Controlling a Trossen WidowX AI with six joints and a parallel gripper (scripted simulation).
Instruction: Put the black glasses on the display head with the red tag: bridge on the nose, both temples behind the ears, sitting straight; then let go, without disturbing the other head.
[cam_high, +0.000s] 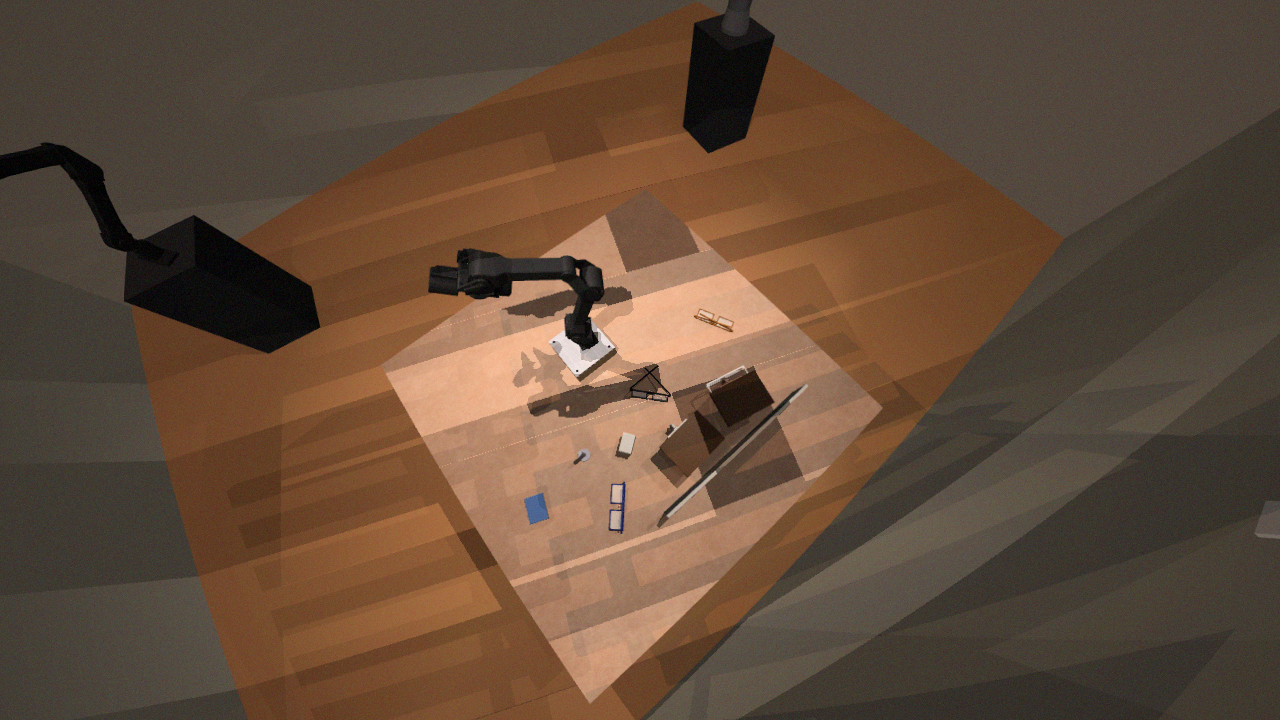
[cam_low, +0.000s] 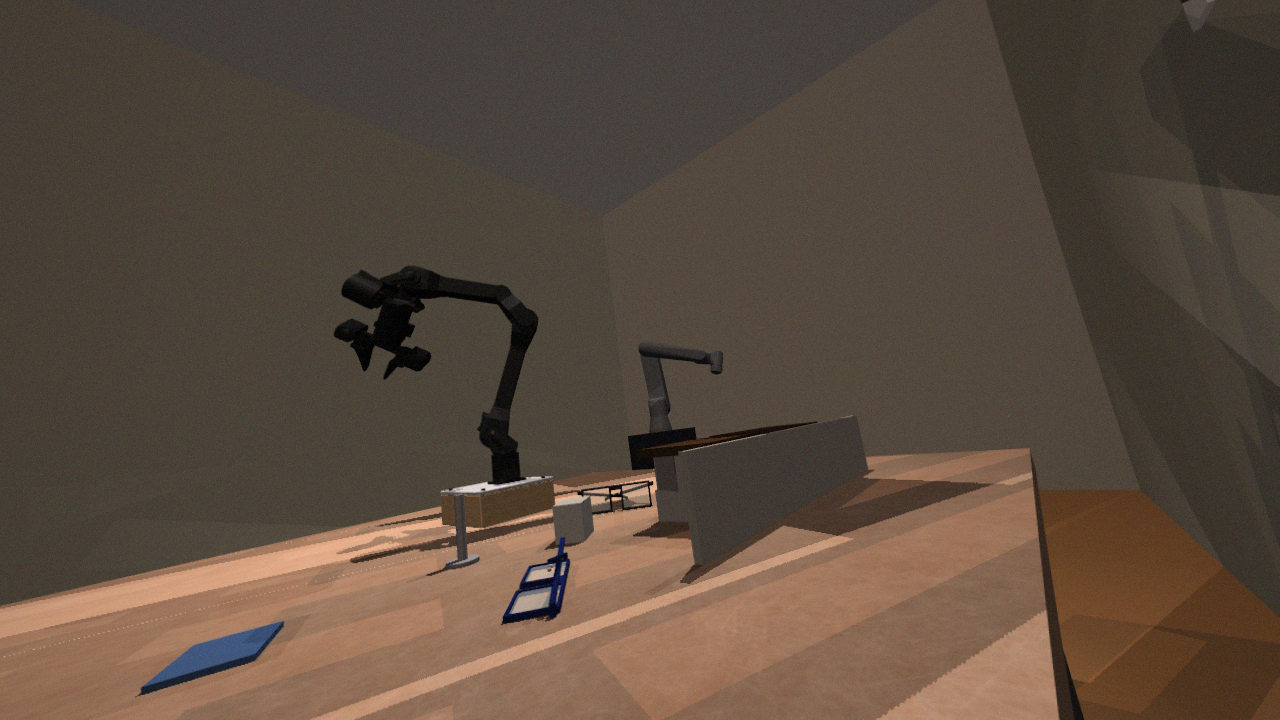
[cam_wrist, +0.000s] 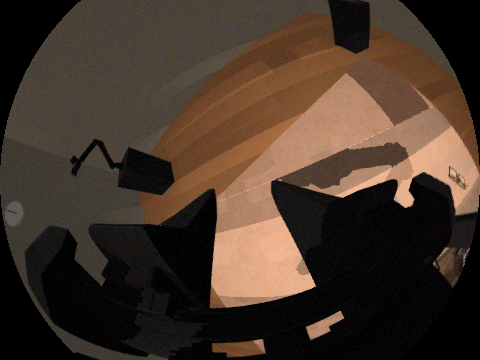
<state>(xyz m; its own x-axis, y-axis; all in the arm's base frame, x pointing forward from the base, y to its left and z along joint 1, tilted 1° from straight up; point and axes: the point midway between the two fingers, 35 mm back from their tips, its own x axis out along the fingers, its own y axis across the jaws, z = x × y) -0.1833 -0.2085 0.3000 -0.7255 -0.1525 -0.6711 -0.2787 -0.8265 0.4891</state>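
Right now the grey post is 540 mm ahead of my gripper tip, 20 mm to the left of it and 320 mm below it. The rest, counted from my gripper tip: white cube (580 mm ahead, 160 mm to the left, 320 mm below); then blue pad (610 mm ahead, 190 mm to the right, 350 mm below); then grey display head (660 mm ahead, 330 mm to the left, 290 mm below).
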